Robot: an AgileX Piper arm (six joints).
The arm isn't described. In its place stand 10 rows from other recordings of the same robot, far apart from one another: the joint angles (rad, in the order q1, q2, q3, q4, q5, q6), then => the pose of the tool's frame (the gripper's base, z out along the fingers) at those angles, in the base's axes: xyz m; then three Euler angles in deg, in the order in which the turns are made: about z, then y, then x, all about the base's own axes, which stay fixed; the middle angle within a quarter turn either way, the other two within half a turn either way.
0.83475 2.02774 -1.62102 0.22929 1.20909 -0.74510 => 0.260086 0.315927 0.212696 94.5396 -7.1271 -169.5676
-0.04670 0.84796 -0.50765 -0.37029 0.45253 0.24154 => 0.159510 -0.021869 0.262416 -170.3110 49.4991 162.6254
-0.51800 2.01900 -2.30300 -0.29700 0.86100 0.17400 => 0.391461 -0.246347 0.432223 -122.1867 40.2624 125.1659
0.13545 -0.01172 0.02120 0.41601 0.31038 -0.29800 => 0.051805 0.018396 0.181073 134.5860 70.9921 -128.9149
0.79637 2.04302 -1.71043 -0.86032 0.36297 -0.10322 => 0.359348 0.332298 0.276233 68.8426 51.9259 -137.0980
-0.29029 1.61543 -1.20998 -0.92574 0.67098 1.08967 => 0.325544 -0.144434 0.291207 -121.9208 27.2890 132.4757
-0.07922 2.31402 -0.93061 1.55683 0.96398 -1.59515 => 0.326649 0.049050 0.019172 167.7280 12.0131 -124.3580
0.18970 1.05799 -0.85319 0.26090 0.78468 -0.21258 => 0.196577 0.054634 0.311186 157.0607 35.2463 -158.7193
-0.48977 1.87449 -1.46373 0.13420 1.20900 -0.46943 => 0.331641 -0.163891 0.231842 -176.4974 5.4492 -174.7445
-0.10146 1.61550 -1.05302 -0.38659 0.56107 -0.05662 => 0.328646 -0.051810 0.233070 171.5851 30.2852 162.9635
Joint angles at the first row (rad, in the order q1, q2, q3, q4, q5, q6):
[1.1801, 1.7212, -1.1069, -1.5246, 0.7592, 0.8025]
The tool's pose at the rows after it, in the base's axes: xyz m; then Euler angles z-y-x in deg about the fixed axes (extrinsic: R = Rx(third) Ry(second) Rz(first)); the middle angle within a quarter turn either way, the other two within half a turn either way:
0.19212 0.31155 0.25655 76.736 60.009 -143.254
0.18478 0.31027 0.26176 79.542 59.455 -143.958
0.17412 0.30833 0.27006 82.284 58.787 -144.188
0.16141 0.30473 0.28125 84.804 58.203 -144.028
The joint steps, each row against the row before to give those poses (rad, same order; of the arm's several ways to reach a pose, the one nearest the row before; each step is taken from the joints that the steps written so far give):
[0.0115, -0.0126, 0.0007, 0.0310, 0.0105, 0.0049]
[0.0196, -0.0208, 0.0008, 0.0429, 0.0142, 0.0018]
[0.0292, -0.0308, 0.0003, 0.0510, 0.0215, -0.0007]
[0.0353, -0.0403, 0.0003, 0.0528, 0.0302, -0.0035]

